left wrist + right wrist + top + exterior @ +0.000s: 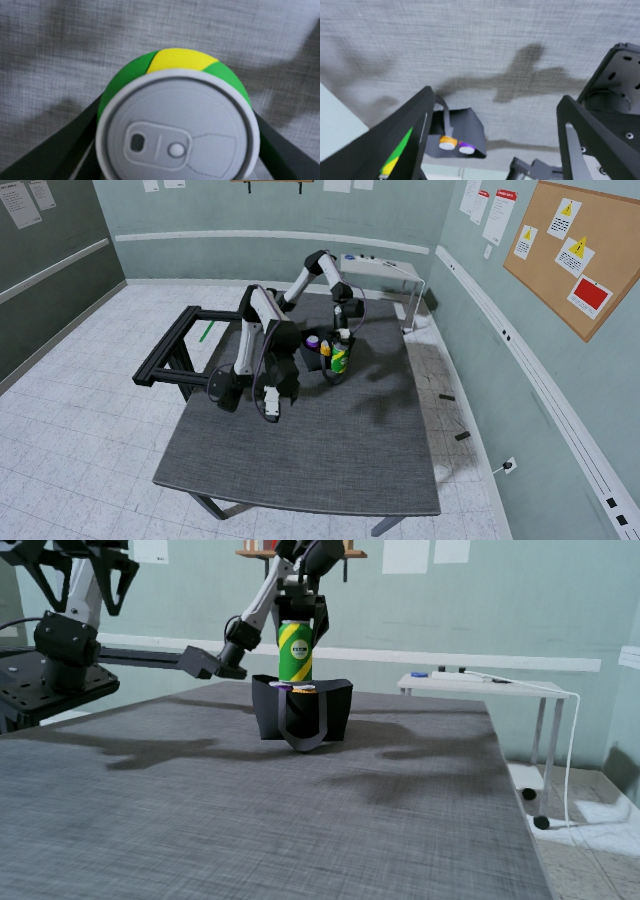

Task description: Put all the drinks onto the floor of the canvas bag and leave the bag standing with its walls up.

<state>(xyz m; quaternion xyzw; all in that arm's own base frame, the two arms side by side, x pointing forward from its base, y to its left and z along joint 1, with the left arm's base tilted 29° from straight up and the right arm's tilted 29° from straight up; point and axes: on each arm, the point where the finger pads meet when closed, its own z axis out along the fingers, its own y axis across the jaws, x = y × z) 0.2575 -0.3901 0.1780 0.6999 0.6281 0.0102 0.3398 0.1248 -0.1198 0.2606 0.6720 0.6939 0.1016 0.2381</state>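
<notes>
Now: left hand 20 cm to the right of the orange can, 18 cm above it and 8 cm past it. Round my left hand: purple can: 21 cm to the left, 18 cm below, 16 cm behind; yellow can: 2 cm below.
</notes>
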